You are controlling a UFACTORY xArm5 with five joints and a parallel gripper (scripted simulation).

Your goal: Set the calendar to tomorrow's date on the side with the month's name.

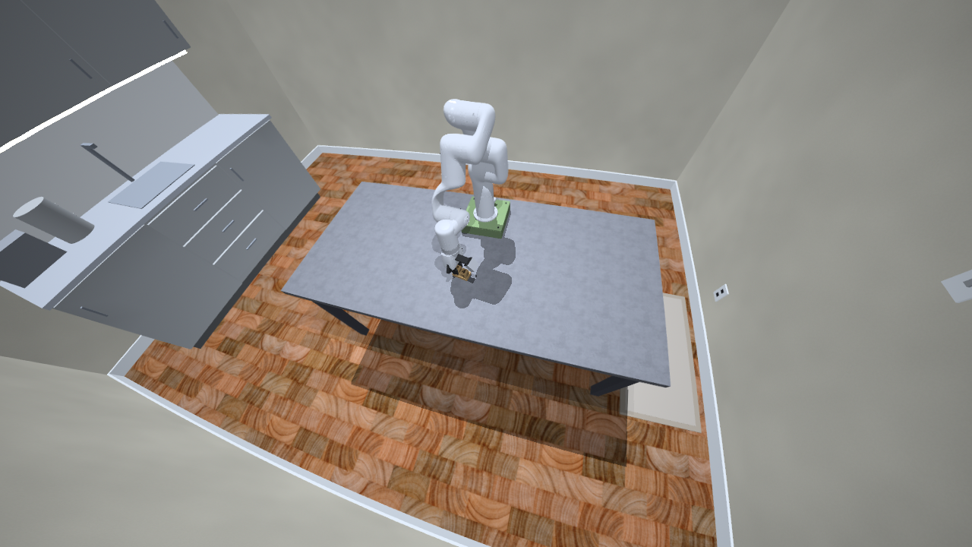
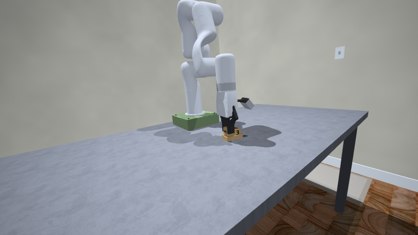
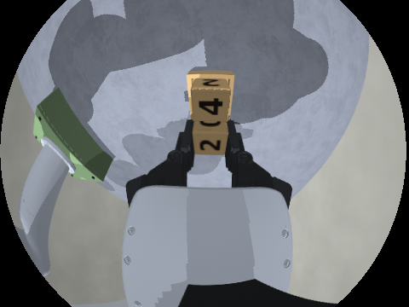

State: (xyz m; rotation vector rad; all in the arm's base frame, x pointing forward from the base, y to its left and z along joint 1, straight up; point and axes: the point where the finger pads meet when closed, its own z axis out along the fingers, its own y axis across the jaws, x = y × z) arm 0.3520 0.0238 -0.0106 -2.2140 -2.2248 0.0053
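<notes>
Now: the wooden calendar tray 2 cm to the left of my hand and 4 cm below it.
</notes>
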